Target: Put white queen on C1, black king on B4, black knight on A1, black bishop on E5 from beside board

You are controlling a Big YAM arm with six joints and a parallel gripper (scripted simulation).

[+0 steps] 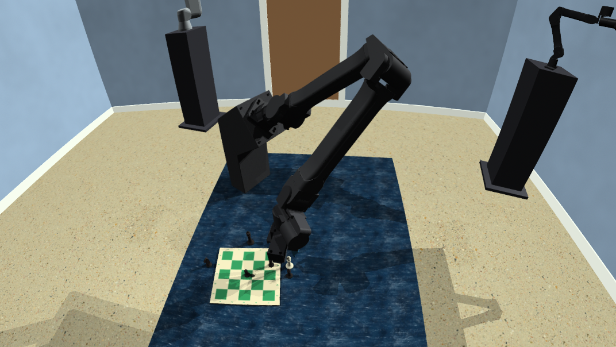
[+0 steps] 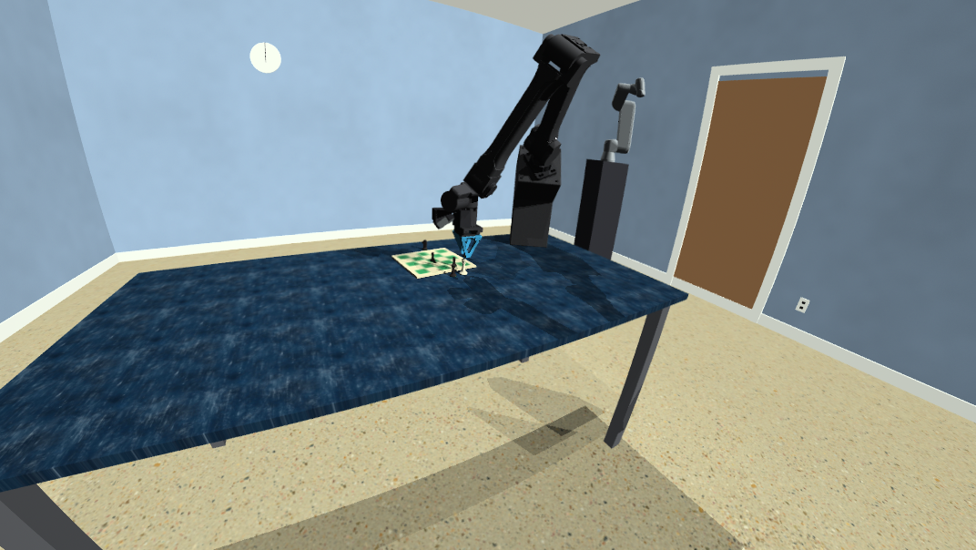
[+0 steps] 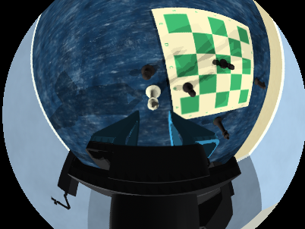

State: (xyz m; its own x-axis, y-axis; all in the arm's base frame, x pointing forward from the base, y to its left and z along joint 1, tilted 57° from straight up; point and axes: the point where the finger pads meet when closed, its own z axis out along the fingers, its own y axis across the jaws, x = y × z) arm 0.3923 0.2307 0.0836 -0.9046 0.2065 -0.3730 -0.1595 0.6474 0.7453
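My hand is 40 mm above the white queen and 10 mm short of it. From my hand the other things lie so: black king: 160 mm to the right, 40 mm below, 40 mm behind; then cream board: 110 mm to the right, 90 mm ahead, 70 mm below.
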